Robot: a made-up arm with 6 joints. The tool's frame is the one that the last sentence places. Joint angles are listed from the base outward.
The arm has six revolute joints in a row. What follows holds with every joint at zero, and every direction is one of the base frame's. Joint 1 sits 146.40 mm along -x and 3.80 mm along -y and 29.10 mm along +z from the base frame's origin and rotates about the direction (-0.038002, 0.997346, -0.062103). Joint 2 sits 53.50 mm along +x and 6.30 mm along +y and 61.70 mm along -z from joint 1 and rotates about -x. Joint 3 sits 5.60 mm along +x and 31.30 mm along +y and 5.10 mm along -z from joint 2 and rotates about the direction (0.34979, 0.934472, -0.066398). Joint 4 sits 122.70 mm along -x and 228.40 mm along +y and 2.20 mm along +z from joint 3 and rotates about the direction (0.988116, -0.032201, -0.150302). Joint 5 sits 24.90 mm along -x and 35.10 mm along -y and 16.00 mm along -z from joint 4 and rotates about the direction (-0.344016, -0.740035, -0.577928). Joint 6 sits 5.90 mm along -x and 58.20 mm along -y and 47.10 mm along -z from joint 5 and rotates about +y. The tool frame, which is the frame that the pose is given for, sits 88.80 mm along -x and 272.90 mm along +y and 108.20 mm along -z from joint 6; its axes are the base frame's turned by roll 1.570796, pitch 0.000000 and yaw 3.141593 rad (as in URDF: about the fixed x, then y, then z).
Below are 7 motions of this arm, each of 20 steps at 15 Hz.
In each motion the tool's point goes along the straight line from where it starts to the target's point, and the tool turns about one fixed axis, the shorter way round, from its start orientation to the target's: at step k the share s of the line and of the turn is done. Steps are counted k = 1, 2, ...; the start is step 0. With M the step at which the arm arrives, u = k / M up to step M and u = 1 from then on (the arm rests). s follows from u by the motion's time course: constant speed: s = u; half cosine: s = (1 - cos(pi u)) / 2; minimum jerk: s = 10 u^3 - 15 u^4 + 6 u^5.
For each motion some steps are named. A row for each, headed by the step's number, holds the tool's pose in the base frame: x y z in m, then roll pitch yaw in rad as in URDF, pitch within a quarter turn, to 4 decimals.
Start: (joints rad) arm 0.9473 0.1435 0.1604 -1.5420 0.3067 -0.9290
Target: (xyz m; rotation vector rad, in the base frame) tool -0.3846 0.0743 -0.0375 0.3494 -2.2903 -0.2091
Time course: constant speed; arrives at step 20
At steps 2, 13, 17, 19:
2: -0.3448 0.0598 -0.0945 2.1304 -0.4523 -1.7371
13: -0.3691 0.0687 -0.0597 2.4621 -0.7056 -2.2627
17: -0.3780 0.0719 -0.0470 2.6342 -0.7528 -2.5005
19: -0.3824 0.0735 -0.0407 2.7270 -0.7644 -2.6258

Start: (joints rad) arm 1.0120 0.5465 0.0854 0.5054 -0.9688 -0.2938
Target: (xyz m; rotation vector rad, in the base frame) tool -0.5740 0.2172 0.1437 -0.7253 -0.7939 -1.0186
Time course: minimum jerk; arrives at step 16
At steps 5, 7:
5: -0.4786 0.3677 0.1621 0.0171 -1.1340 -1.8016
7: -0.5023 0.3302 0.1575 -0.0870 -1.1124 -1.5664

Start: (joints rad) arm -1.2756 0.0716 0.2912 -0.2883 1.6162 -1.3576
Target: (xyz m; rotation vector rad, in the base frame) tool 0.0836 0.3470 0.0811 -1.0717 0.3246 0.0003
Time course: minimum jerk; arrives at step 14
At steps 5, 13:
5: -0.0252 0.2499 0.1746 -0.9075 -0.1632 -0.6911
13: 0.0831 0.3466 0.0815 -1.1020 0.2621 -0.1648

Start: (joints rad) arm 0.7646 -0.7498 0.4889 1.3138 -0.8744 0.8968
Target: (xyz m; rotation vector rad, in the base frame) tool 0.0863 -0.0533 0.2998 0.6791 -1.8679 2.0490
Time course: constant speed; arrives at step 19
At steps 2, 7, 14, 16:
2: -0.0804 -0.0447 0.3565 -1.2823 0.3279 -2.6160
7: -0.0313 -0.0473 0.3398 -1.3875 0.0813 -2.7571
14: 0.0373 -0.0508 0.3165 -1.4787 -0.2813 -2.9161
16: 0.0569 -0.0518 0.3098 -1.4952 -0.3870 -2.9583

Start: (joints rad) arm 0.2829 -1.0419 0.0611 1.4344 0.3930 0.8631
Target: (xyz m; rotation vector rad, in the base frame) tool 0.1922 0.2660 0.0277 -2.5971 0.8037 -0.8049
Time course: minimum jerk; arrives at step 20
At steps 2, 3, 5, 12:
2: -0.1275 0.0558 0.4401 -1.0904 -0.1850 -2.5419
3: -0.1217 0.0597 0.4326 -1.1051 -0.2095 -2.5209
5: -0.0969 0.0760 0.4006 -1.1749 -0.3099 -2.4255
12: 0.0898 0.1987 0.1597 -2.1238 -0.6712 -1.3182

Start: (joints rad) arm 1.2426 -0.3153 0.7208 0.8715 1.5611 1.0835
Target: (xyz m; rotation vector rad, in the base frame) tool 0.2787 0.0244 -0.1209 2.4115 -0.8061 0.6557
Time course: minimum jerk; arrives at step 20
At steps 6, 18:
6: 0.0587 0.3098 -0.1001 3.0791 -0.2601 0.1102
18: 0.2765 0.0273 -0.1207 2.7539 -0.6145 -0.5126

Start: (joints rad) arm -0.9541 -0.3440 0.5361 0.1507 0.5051 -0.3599
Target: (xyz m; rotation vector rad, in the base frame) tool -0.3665 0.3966 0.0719 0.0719 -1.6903 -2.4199
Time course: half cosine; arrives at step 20
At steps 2, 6, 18, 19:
2: -0.2299 0.4565 -0.0021 0.7021 0.8472 2.5419
6: -0.2553 0.4453 0.0117 0.8911 0.7100 2.7708
18: -0.3631 0.3981 0.0700 1.2102 -0.0423 -2.9713
19: -0.3656 0.3970 0.0714 1.2125 -0.0615 -2.9618

